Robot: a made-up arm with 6 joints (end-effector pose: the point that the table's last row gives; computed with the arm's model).
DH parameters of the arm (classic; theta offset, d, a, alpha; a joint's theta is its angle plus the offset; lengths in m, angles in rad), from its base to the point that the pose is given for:
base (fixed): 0.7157 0 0.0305 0
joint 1: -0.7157 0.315 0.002 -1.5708
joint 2: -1.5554 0 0.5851 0
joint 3: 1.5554 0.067 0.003 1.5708
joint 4: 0 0.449 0 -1.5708
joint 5: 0 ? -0.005 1.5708
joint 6: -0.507 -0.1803 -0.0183 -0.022
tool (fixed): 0.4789 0.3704 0 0
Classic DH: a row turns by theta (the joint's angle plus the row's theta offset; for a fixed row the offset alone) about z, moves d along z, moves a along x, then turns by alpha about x.
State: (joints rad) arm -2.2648 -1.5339 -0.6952 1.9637 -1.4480 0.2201
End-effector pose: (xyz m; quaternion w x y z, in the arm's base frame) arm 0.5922 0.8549 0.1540 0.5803 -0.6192 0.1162 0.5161
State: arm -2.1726 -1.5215 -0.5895 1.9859 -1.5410 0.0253
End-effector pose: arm 0.5183 0.9083 0.2210 0.6423 -0.5861 -0.0401 0.4922
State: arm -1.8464 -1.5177 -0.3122 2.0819 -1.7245 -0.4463
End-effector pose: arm 0.2186 1.0136 0.3638 0.7472 -0.3580 -0.3544 0.4335
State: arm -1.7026 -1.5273 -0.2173 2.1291 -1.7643 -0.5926
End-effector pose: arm 0.0798 1.0252 0.4013 0.7668 -0.2478 -0.4134 0.4239
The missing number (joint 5, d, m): -0.047
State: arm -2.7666 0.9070 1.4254 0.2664 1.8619 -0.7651
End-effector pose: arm -0.5278 -0.2924 0.2595 0.2346 0.7274 0.4434 0.4683
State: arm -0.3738 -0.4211 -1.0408 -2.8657 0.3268 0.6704
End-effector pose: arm -0.7485 0.4269 0.8772 0.2064 0.6399 -0.4335 -0.6000
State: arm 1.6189 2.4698 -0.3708 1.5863 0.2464 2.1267
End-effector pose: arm -0.1214 0.8883 -0.5280 0.4833 -0.7110 -0.4890 -0.1476
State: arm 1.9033 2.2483 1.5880 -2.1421 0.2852 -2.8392
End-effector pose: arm -0.0559 0.1116 -0.5933 0.1093 -0.3347 0.9004 -0.2556
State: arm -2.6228 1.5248 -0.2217 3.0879 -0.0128 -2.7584
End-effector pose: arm -0.9592 -0.6845 0.5055 0.3209 0.6085 0.0747 -0.7220
